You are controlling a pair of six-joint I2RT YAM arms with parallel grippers.
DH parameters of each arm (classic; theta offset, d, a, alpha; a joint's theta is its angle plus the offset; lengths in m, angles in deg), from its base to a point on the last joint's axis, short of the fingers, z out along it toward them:
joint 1: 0 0.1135 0.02 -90
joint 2: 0 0 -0.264 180
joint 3: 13.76 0 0.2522 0
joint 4: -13.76 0 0.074 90
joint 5: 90 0 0 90
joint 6: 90 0.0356 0 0
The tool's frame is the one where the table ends.
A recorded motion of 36 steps. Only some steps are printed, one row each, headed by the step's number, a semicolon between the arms.
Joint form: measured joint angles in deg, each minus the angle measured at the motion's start. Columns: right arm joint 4, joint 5, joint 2, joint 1, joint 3, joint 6; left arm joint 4, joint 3, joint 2, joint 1, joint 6, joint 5.
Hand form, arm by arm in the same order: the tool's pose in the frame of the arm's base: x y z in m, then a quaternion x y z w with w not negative. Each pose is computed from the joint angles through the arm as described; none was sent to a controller.
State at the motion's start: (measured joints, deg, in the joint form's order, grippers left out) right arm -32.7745 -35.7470 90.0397 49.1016 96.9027 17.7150; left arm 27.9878 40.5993 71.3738 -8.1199 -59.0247 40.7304
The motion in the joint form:
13: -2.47 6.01 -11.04 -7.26 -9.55 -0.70; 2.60 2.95 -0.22 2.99 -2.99 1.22
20: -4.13 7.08 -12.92 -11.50 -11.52 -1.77; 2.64 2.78 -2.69 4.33 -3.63 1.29
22: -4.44 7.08 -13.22 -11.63 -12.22 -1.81; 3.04 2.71 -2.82 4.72 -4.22 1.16
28: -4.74 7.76 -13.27 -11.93 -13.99 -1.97; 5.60 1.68 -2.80 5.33 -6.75 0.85
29: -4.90 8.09 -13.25 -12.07 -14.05 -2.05; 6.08 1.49 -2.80 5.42 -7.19 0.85
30: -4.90 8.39 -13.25 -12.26 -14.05 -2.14; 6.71 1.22 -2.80 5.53 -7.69 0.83
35: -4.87 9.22 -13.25 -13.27 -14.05 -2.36; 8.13 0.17 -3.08 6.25 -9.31 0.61
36: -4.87 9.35 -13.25 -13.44 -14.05 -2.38; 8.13 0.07 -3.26 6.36 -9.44 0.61
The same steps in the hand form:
13: 0.2094 0.2112 0.4201 -0.30819 0.77549 0.43896 0.33309; 0.2767 -0.0487 0.3082 -0.07788 0.68890 -0.57983 0.42797
20: 0.2172 0.1888 0.4150 -0.28061 0.79470 0.41278 0.34544; 0.2690 -0.0417 0.3183 -0.07814 0.67781 -0.58007 0.44495
22: 0.2166 0.1875 0.4119 -0.27926 0.79816 0.41063 0.34108; 0.2687 -0.0398 0.3191 -0.08253 0.67504 -0.58091 0.44727
28: 0.2184 0.1866 0.4015 -0.27361 0.80932 0.40043 0.33137; 0.2681 -0.0367 0.3173 -0.09547 0.66589 -0.58906 0.44776
29: 0.2190 0.1859 0.4007 -0.27171 0.81136 0.39719 0.33182; 0.2679 -0.0363 0.3170 -0.09711 0.66424 -0.59075 0.44763
30: 0.2198 0.1851 0.4007 -0.26988 0.81236 0.39452 0.33405; 0.2676 -0.0357 0.3165 -0.09897 0.66219 -0.59262 0.44778
35: 0.2235 0.1810 0.4006 -0.26118 0.81613 0.38579 0.34187; 0.2660 -0.0322 0.3138 -0.11056 0.65703 -0.59620 0.44792
36: 0.2241 0.1803 0.4006 -0.25962 0.81679 0.38441 0.34304; 0.2654 -0.0317 0.3140 -0.11153 0.65647 -0.59637 0.44827

